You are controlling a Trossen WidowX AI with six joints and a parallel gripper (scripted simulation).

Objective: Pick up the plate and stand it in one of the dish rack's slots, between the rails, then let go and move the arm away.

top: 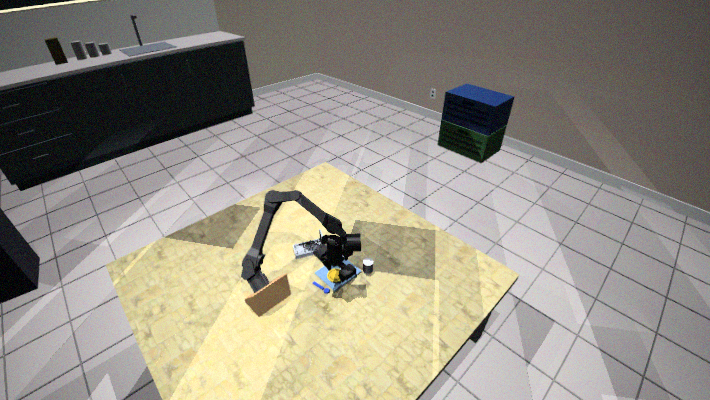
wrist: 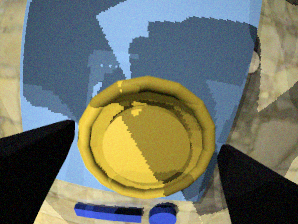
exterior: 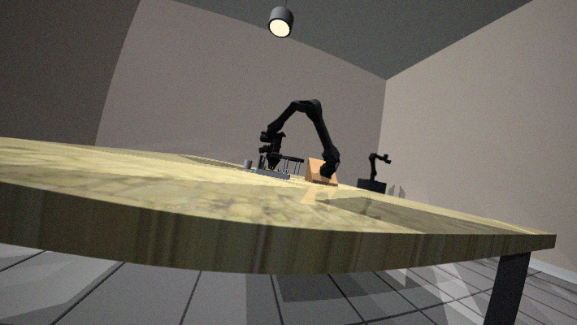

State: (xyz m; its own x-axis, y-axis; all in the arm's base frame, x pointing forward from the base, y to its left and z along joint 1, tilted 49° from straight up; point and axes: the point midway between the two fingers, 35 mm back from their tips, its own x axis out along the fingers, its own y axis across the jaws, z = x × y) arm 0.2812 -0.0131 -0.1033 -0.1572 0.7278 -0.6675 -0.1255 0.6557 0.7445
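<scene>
My gripper tip is now 2 cm to the right of the light blue mat, 2 cm short of it and 1 cm above it. From my gripper tip the other things lie so: yellow plate right at my gripper tip; blue spoon 8 cm behind, 1 cm to the right, 1 cm below; white cup 13 cm ahead, 4 cm to the right, 1 cm above.
</scene>
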